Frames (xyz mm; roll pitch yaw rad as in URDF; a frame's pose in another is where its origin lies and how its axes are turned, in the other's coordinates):
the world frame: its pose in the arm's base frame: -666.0 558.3 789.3 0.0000 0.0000 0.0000
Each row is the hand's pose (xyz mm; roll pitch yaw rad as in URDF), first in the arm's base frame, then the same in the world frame.
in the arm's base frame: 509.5 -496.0 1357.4 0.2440 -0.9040 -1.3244
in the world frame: 1175.5 -1054.3 568.1 0.2440 -0.9040 -1.3244
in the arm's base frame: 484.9 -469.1 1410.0 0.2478 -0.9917 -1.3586
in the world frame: 1150.9 -1027.4 620.7 0.2478 -0.9917 -1.3586
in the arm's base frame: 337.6 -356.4 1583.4 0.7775 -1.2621 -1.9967
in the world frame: 1003.6 -914.7 794.1 0.7775 -1.2621 -1.9967
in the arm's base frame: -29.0 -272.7 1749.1 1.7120 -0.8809 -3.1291
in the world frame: 637.0 -831.0 959.8 1.7120 -0.8809 -3.1291
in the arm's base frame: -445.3 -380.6 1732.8 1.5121 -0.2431 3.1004
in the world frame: 220.7 -938.9 943.5 1.5121 -0.2431 3.1004
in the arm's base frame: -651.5 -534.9 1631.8 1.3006 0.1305 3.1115
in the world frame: 14.5 -1093.2 842.5 1.3006 0.1305 3.1115
